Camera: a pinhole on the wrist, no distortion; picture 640 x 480 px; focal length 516.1 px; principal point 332.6 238.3 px. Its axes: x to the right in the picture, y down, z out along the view. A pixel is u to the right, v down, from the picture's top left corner.
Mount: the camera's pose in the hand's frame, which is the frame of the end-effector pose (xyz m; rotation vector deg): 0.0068 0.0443 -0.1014 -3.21 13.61 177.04
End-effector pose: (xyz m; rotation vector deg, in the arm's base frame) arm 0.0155 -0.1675 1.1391 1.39 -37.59 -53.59
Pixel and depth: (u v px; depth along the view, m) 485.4 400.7 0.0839
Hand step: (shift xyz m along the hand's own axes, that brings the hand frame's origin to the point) -0.0219 0.0321 -0.0155
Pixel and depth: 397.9 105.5 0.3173
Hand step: -0.0400 0.1752 0.1980
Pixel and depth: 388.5 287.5 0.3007
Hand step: -0.0369 0.0634 0.1987
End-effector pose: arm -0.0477 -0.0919 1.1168 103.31 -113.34 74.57
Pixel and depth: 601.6 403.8 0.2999
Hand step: -0.1634 0.0015 0.2033
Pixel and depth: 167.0 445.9 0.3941
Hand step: 0.1131 -0.0567 0.3169
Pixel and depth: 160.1 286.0 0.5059
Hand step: 0.1569 0.0692 0.4120
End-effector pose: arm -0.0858 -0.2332 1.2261 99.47 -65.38 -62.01
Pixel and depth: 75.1 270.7 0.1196
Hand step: 0.0621 0.0529 0.0202
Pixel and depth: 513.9 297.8 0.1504
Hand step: -0.0517 0.0523 0.0477
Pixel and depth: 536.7 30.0 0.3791
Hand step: -0.1485 0.2594 0.2439
